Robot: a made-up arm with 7 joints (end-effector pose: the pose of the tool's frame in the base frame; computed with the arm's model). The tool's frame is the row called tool. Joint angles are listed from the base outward.
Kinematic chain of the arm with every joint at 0, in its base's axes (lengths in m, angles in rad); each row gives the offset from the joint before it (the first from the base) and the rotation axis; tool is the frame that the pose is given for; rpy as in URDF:
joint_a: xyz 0 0 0.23 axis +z
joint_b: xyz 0 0 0 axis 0 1 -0.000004
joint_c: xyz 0 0 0.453 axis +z
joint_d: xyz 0.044 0 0 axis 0 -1 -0.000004
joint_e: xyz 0.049 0 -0.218 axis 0 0.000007 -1
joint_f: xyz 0 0 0 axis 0 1 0.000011
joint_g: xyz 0.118 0 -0.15 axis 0 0.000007 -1
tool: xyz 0 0 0 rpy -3.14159 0 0
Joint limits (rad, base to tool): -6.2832..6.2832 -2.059..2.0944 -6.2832..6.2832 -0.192..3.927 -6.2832..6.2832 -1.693..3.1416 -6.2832..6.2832
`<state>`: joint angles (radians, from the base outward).
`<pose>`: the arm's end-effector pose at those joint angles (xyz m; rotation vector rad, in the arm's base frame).
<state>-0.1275 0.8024 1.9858 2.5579 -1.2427 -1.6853 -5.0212</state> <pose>0.3197 -0.0814 0.7169 0.9889 -0.1511 -1.0247</pose>
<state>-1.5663 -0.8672 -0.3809 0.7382 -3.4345 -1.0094 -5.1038</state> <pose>-0.0809 0.1310 0.4110 2.5952 0.1880 -0.2417</pose>
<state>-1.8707 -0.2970 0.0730 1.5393 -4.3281 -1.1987 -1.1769</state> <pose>-0.1714 -0.0337 0.7034 -0.4953 -1.7891 0.7233</pose>
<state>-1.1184 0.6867 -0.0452 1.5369 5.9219 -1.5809 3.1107</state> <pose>0.2690 -0.4487 0.6274 0.0627 0.8303 -0.9972</pose>
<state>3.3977 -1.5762 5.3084 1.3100 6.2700 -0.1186 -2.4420</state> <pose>0.4329 0.4823 0.4713 -0.1013 -1.1683 -1.9202</pose>
